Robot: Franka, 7 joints.
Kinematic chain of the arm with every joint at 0, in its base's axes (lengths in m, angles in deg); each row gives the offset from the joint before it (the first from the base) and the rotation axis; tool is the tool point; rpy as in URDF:
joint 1: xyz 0 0 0.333 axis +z
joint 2: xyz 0 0 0 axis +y
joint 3: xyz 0 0 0.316 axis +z
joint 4: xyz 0.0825 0 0 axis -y
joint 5: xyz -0.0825 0 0.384 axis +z
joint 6: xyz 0 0 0 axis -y
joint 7: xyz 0.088 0 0 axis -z
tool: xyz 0 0 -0.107 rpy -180 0 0
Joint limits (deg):
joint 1: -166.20..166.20
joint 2: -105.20..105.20
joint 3: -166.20..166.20
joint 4: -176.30..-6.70
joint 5: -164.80..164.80
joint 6: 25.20..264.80
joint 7: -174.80..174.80
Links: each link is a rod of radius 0.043 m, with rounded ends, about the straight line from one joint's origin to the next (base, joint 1, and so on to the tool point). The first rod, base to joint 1, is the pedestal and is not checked.
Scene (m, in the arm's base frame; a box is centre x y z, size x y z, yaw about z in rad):
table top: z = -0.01
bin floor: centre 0.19 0.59 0 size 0.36 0.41 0.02 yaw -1.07
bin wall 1: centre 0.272 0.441 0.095 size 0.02 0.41 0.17 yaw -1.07
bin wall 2: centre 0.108 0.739 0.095 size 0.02 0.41 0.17 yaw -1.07
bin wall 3: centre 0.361 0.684 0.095 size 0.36 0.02 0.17 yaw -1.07
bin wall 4: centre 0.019 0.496 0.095 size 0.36 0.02 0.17 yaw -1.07
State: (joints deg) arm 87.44 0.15 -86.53 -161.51 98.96 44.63 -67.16
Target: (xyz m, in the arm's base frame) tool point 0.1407 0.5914 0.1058
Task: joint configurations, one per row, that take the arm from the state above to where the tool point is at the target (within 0.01 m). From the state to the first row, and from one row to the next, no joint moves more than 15 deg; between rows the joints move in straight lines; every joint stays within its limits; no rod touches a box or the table.
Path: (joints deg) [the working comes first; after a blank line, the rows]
Joints at the target: 105.08 59.08 -43.69 -104.59 116.61 72.58 -67.16
Straight joint move there: touches bin wall 1.

1: 92.47 8.88 -77.38 -148.76 102.46 48.81 -67.16
2: 97.50 17.61 -68.23 -136.00 105.95 53.00 -67.16
3: 102.53 26.35 -59.07 -123.25 109.45 57.18 -67.16
4: 107.56 35.08 -49.92 -110.49 112.95 61.37 -67.16
5: 106.32 47.08 -46.80 -107.54 114.78 66.97 -67.16
6: 105.08 59.08 -43.69 -104.59 116.61 72.58 -67.16

